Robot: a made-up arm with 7 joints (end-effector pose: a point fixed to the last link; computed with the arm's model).
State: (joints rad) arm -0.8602 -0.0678 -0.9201 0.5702 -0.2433 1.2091 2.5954
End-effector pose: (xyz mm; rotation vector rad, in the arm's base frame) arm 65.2 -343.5 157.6 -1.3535 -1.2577 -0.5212
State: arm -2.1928 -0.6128 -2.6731 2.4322 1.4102 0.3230 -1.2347
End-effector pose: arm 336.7 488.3 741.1 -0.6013 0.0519 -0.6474
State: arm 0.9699 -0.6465 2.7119 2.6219 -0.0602 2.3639 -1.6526
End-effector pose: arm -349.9 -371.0 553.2 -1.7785 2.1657 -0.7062
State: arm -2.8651 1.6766 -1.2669 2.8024 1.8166 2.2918 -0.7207
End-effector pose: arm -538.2 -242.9 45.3 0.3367 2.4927 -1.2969
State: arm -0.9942 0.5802 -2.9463 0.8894 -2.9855 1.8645 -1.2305
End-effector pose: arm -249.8 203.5 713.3 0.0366 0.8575 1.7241
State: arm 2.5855 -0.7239 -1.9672 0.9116 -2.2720 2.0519 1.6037
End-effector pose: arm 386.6 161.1 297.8 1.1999 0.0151 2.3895
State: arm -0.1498 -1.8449 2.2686 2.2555 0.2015 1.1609 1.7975
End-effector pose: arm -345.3 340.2 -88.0 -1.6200 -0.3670 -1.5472
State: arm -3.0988 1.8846 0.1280 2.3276 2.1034 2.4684 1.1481
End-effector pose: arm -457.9 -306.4 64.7 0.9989 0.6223 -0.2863
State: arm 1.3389 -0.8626 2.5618 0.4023 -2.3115 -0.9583 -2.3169
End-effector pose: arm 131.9 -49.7 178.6 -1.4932 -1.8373 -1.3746
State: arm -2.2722 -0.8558 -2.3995 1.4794 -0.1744 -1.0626 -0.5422
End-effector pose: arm 117.5 472.7 534.3 -0.4802 -0.2804 -1.0852
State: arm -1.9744 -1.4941 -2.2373 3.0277 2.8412 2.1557 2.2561
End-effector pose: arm 331.9 465.2 590.8 0.9391 0.7949 -2.3459
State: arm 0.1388 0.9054 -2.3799 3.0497 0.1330 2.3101 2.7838
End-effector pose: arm 473.5 -107.1 735.9 -2.3739 -0.6738 1.4486
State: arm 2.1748 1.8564 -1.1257 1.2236 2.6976 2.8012 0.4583
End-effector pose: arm 58.1 296.6 2.3 2.6216 -0.9333 -1.2831
